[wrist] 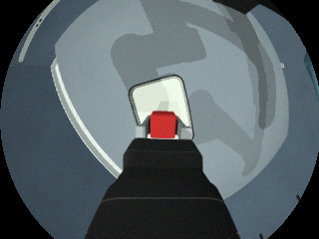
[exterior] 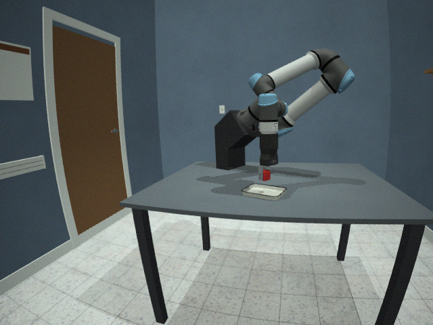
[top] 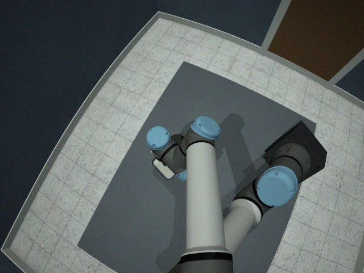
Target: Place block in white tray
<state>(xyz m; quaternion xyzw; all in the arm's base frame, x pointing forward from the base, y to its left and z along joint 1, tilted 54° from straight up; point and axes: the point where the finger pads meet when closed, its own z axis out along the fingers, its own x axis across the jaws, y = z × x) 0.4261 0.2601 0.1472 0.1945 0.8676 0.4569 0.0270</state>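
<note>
My gripper is now 70 mm above the white tray. From my hand the other things lie so: red block right at my hand.
</note>
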